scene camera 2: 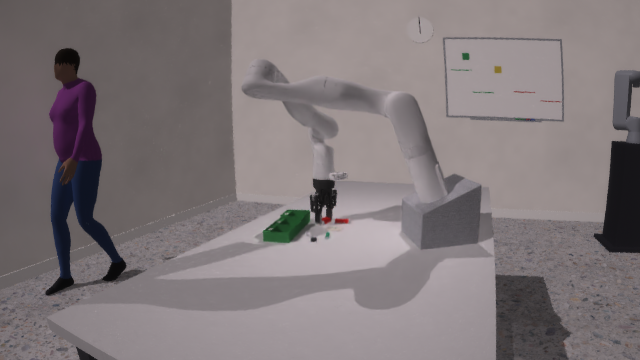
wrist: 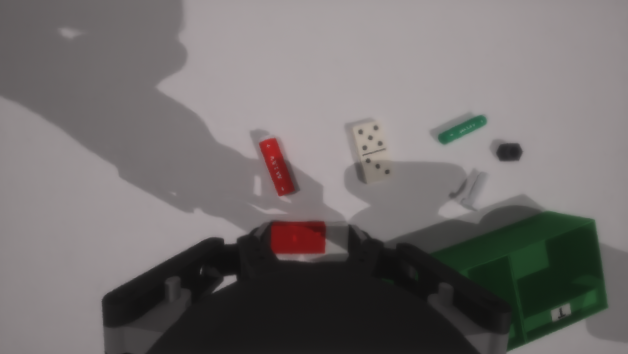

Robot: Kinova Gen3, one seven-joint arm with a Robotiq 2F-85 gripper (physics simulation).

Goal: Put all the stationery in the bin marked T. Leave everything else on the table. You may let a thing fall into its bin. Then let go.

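Seen in the pictures: gripper, between the fingertips: [scene camera 2: 324, 221] [wrist: 310, 234]; arm's base, origin of its link: [scene camera 2: 433, 196].
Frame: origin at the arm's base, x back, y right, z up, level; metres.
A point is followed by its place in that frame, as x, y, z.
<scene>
A block eraser [wrist: 298, 237] {-0.387, 0.102, -0.121} with a red sleeve and a pale end lies at the bottom centre of the wrist view; a bit of its red shows beside the fingers in the scene view. My gripper [scene camera 2: 324, 219] {-0.389, 0.093, -0.128} [wrist: 310, 234] {-0.389, 0.093, -0.128} points down at table level and is shut on the eraser, one finger at each end. The green bin [scene camera 2: 276, 235] {-0.457, -0.146, -0.112} [wrist: 500, 241] {-0.427, -0.069, -0.117} stands beside the gripper, at the lower right of the wrist view. It has several compartments; the one at its right end there bears the T label [wrist: 561, 312] {-0.497, -0.109, -0.105}. The gripper body hides part of the bin.
A red battery [scene camera 2: 342, 221] {-0.324, 0.102, -0.126} [wrist: 276, 166] {-0.327, 0.108, -0.119} lies near the eraser. A white domino [wrist: 371, 151] {-0.329, 0.028, -0.127}, a green battery [scene camera 2: 327, 234] {-0.324, -0.058, -0.124} [wrist: 462, 129] {-0.325, -0.053, -0.123}, a black nut [scene camera 2: 313, 239] {-0.351, -0.110, -0.126} [wrist: 509, 152] {-0.353, -0.097, -0.125} and a grey bolt-like piece [wrist: 475, 189] {-0.380, -0.060, -0.126} lie farther right in the wrist view.
</scene>
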